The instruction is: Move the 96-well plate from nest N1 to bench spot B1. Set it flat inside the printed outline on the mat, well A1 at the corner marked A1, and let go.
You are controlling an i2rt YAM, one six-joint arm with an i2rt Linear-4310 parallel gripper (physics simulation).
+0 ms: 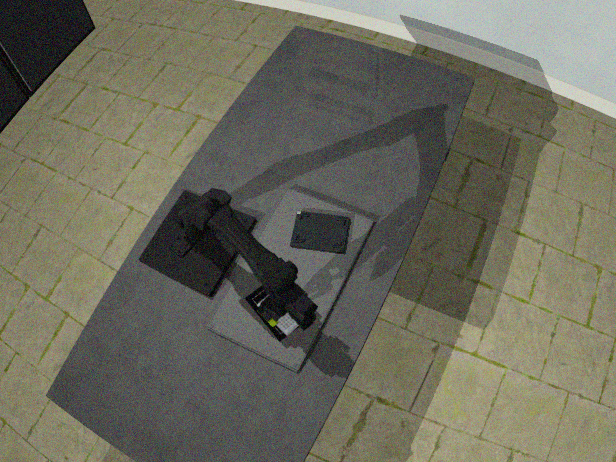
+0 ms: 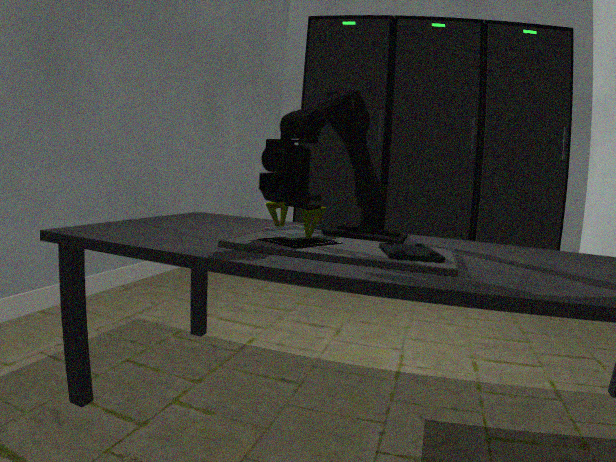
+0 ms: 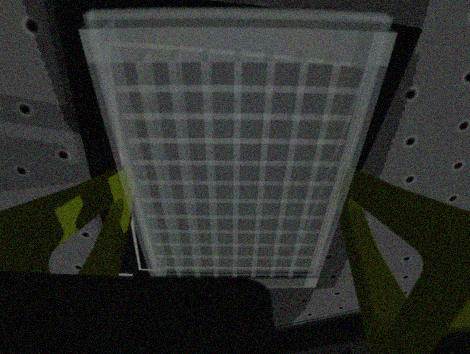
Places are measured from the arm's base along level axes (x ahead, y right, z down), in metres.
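Pixels of known places: gripper, fingertip midpoint: (image 2: 293,235) (image 3: 235,178); arm's base, link origin: (image 1: 195,230) (image 2: 368,232).
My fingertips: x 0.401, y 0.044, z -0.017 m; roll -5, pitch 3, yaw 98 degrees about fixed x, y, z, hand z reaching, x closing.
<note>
For each thing: its top centre in the pictures, then the offset to it from my fingertips. "spot": a spot on its surface instead. Level surfaces: height alone.
- clear 96-well plate, top centre: (image 3: 237,206) (image 2: 294,228) (image 1: 282,309) dx +0.001, dy +0.000, dz -0.017 m
- black mat, surface height: dz +0.017 m
- white printed outline, surface spot: (image 3: 138,263) spot: dx -0.070, dy -0.069, dz +0.015 m
- dark nest N1, top centre: (image 2: 410,246) (image 1: 320,229) dx -0.071, dy -0.268, dz -0.001 m
- grey perforated board, surface spot: (image 3: 437,114) spot: dx +0.006, dy +0.091, dz +0.016 m
- dark table, surface height: dz +0.029 m
My gripper (image 1: 278,323) (image 2: 294,225) (image 3: 235,178) is shut on the clear 96-well plate (image 1: 289,324) (image 3: 235,145). The green fingers press its two long sides. The plate hangs level, low over the black mat (image 1: 257,299) (image 2: 298,242) (image 3: 75,114) of spot B1. A piece of the white printed outline (image 3: 138,263) shows by the plate's near left corner. I cannot tell whether the plate touches the mat. The corner mark A1 is hidden. The dark nest N1 (image 1: 321,231) (image 2: 410,252) stands empty further along the board.
Mat and nest lie on a grey perforated board (image 1: 238,328) (image 3: 437,114) on the dark table (image 1: 148,372) (image 2: 148,233). The arm's base plate (image 1: 173,258) sits beside the board. Three tall dark cabinets (image 2: 437,129) stand behind the table.
</note>
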